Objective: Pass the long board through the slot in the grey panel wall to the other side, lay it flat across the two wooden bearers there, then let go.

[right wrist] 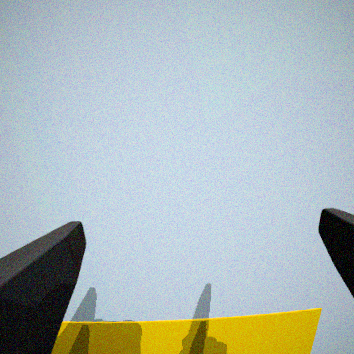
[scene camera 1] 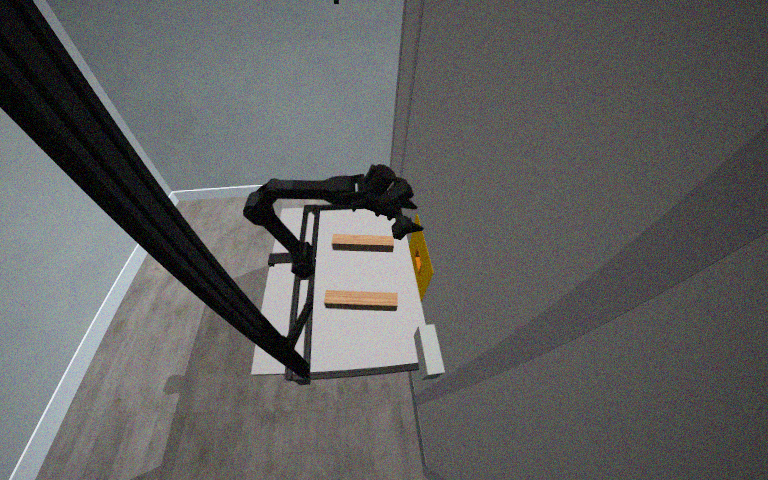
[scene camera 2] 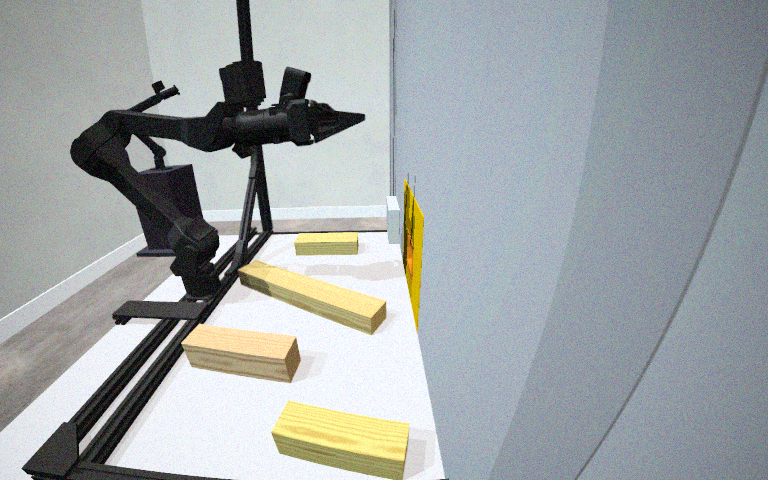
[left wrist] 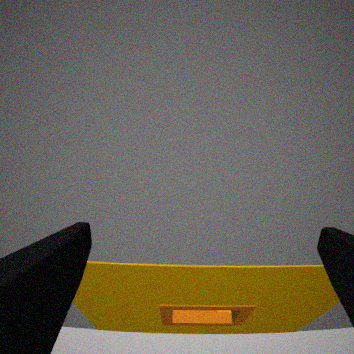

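Pixels of known places: left gripper, fingertip midpoint: (scene camera 1: 419,218) (left wrist: 206,236); right gripper, fingertip midpoint: (right wrist: 203,226) (scene camera 2: 364,117); left arm's base, origin of the base link: (scene camera 1: 304,272); right arm's base, origin of the base link: (scene camera 2: 203,291).
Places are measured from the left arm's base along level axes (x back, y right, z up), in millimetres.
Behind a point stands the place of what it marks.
The grey panel wall (scene camera 1: 566,169) @[x -433, y 327, z 685 mm] (scene camera 2: 498,169) @[x -483, y -346, z 300 mm] (left wrist: 200,125) @[x -433, y -4, z 306 mm] (right wrist: 200,125) @[x -482, y -7, z 351 mm] bears a yellow plate (scene camera 1: 425,274) @[x -431, y 109, z 115 mm] (scene camera 2: 417,254) @[x -484, y -74, z 115 mm] (left wrist: 125,290) @[x -432, y -52, z 140 mm] (right wrist: 260,335) @[x -483, y -58, z 166 mm]; the orange-edged slot (left wrist: 166,316) @[x -431, y -19, z 68 mm] is low in it. The long board (scene camera 2: 317,297) @[x -658, y -48, z 19 mm] lies slantwise on the table in scene camera 2. Two wooden bearers (scene camera 1: 362,241) @[x -232, y -118, z 28 mm] (scene camera 1: 360,298) @[x -210, y 136, z 28 mm] lie apart and roughly parallel on the other side, in scene camera 1. My left gripper (scene camera 1: 418,217) @[x -406, y 0, z 274 mm] (left wrist: 206,236) @[x -406, y 0, z 274 mm] is open and empty, above the table near the wall. My right gripper (scene camera 2: 363,117) @[x -565, y 0, z 325 mm] (right wrist: 203,226) @[x -565, y 0, z 325 mm] is open and empty, high above the board.
Shorter timber blocks (scene camera 2: 326,243) @[x -677, y 206, z 15 mm] (scene camera 2: 240,352) @[x -743, y -203, z 30 mm] (scene camera 2: 340,438) @[x -592, y -324, z 25 mm] lie around the long board. A pale box (scene camera 1: 430,350) @[x -404, y 349, z 81 mm] (scene camera 2: 393,220) @[x -500, y 270, z 51 mm] is at the wall beside the yellow plate. Black rails (scene camera 1: 311,328) @[x -38, y 221, z -6 mm] (scene camera 2: 130,384) @[x -896, y -254, z 2 mm] run along both tables, with a tall black post (scene camera 1: 169,226) @[x -37, y 360, z 655 mm] in scene camera 1.
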